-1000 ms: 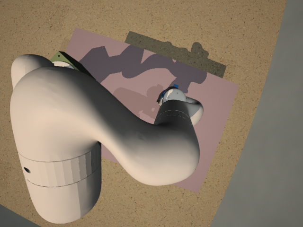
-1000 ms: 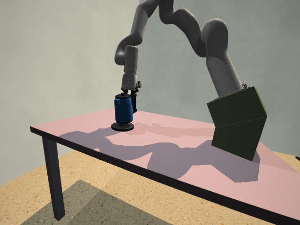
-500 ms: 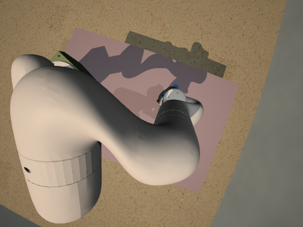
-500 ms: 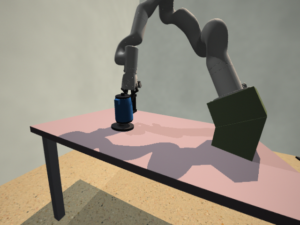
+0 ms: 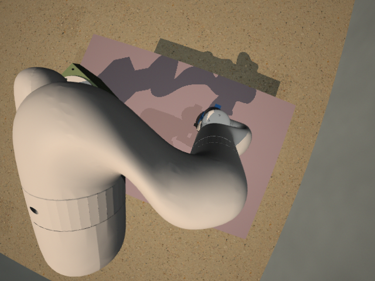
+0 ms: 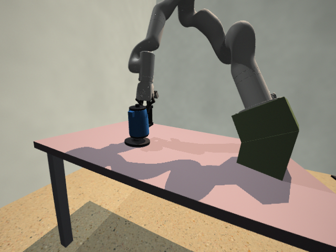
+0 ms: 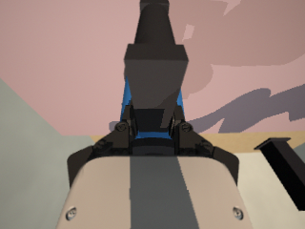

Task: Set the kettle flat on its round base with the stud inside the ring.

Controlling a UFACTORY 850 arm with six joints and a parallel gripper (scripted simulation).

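Right now the blue kettle is 6 cm below my hand and 2 cm to the left of it. Round my hand: round black base (19 cm below, 6 cm to the left).
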